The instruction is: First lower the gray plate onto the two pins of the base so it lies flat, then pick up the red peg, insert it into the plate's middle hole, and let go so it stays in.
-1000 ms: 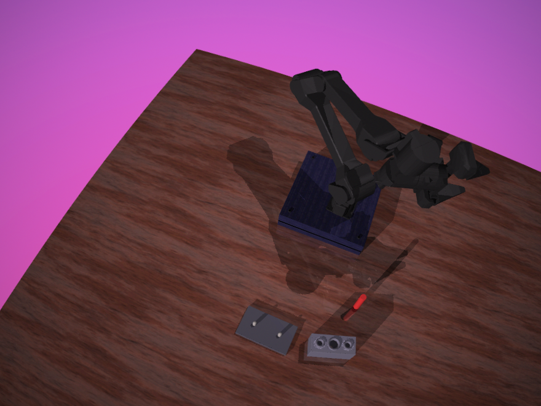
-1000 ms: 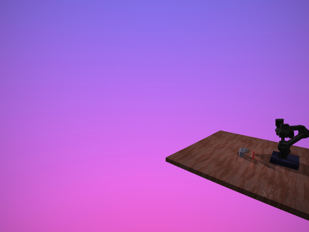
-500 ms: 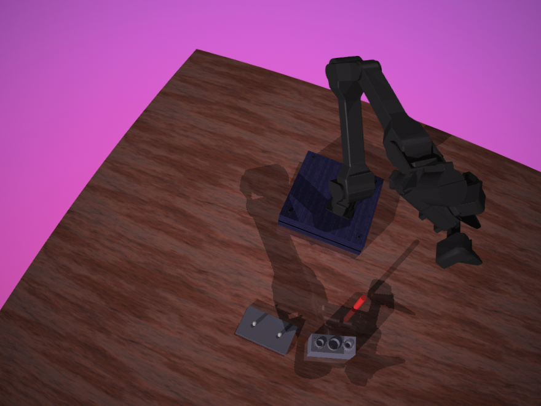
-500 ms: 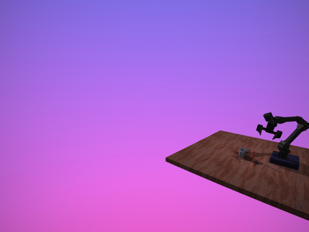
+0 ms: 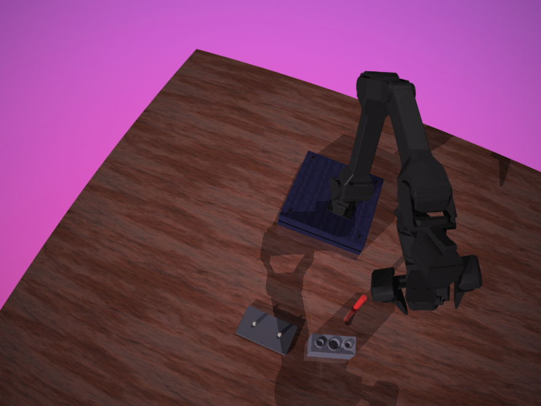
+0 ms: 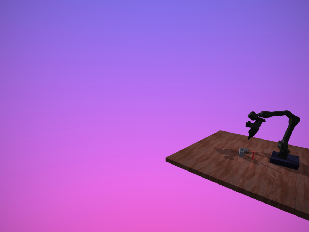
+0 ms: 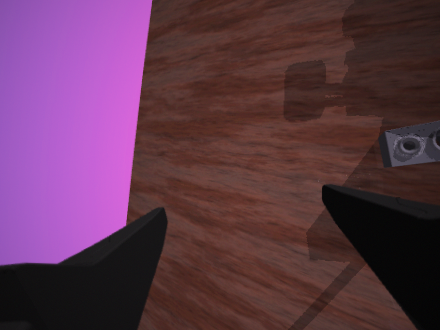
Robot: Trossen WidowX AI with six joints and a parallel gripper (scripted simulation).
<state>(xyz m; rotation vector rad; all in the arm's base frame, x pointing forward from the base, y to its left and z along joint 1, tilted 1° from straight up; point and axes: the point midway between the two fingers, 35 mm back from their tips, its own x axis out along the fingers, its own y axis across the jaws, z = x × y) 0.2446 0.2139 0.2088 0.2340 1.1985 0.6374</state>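
My gripper tip is now 19 cm above the gray plate, 13 cm to the left of it and 8 cm short of it. Also, from my gripper tip: red peg (18 cm below, 11 cm to the right, 3 cm behind).
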